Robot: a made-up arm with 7 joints.
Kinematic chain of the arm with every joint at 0, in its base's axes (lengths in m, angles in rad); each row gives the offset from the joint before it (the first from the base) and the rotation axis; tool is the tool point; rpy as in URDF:
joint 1: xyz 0 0 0.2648 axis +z
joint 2: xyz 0 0 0 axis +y
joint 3: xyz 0 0 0.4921 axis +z
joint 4: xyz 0.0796 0 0 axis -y
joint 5: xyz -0.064 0 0.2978 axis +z
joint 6: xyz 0 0 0 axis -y
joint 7: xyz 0.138 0 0 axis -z
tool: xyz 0 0 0 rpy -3.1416 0 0
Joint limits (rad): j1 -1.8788..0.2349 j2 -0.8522..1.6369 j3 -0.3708..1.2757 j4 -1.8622..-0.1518 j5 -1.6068..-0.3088 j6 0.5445..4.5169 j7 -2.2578..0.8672
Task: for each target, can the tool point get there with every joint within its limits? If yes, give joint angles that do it. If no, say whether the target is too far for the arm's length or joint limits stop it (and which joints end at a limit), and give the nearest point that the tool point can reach.
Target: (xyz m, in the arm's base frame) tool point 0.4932 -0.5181 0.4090
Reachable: yes | joints -0.6525 0.5893 -0.2466 -1.6769 -1.3834 1.6813 -0.9851
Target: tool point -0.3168 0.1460 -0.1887
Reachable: no: joint limits stop it (at a limit: joint 1, joint 2, joint 3, joint 4) | nearest point -0.2797 -0.2440 -0.1397 | short by 0.395 m
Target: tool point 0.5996 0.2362 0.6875
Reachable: yes | joints -0.2706 0.4452 1.1169 -1.4058 -1.3480 0.8988 -0.9331
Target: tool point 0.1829 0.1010 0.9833
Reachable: yes | joints -0.6745 -0.6089 0.4284 -1.5767 -1.1568 1.3937 -0.9904
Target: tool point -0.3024 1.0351 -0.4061
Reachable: no: too far | nearest point 0.2752 0.5066 -0.0291 | short by 0.869 m
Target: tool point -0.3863 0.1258 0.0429
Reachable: no: joint limits stop it (at a limit: joint 1, joint 2, joint 3, joint 4, joint 6) | nearest point -0.3041 -0.2476 -0.1287 | short by 0.419 m
